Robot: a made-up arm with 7 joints.
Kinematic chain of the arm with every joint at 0, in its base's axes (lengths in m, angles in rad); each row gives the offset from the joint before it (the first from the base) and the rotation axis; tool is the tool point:
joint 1: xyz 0 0 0 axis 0 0.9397 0.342
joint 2: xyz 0 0 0 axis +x
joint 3: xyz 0 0 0 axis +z
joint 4: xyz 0.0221 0 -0.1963 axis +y
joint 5: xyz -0.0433 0 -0.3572 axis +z
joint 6: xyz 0 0 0 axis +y
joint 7: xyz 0 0 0 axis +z
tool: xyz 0 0 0
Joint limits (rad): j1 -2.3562..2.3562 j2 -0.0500..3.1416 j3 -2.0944..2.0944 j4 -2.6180..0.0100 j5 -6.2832..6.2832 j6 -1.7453..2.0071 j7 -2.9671..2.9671
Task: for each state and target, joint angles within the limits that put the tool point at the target. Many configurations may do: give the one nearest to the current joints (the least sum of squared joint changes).
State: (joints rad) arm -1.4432 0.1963 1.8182 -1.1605 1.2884 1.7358 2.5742
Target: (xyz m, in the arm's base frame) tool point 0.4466 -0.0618 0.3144
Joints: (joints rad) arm -2.1875 0.1018 1.5709 -0.5808 1.2884 1.7358 2.5742
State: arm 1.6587 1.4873 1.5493 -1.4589 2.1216 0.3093 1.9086
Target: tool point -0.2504 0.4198 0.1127
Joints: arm 1.6801 0.6817 1.3767 -1.1788 2.1216 0.3093 1.9086
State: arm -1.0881 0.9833 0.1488 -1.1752 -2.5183 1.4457 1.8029
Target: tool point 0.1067 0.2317 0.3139
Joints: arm -1.0411 0.8585 0.8828 -1.8379 -2.5183 1.4457 1.8029
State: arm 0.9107 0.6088 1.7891 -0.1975 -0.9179 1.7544 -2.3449
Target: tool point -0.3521 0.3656 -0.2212
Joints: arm 0.7610 0.5913 1.7454 -0.4728 -0.9179 1.7544 -2.3449
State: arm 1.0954 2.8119 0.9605 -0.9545 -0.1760 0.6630 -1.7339
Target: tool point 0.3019 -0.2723 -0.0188
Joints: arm 0.9342 3.0518 1.2518 -1.8236 -0.1760 0.6630 -1.7339
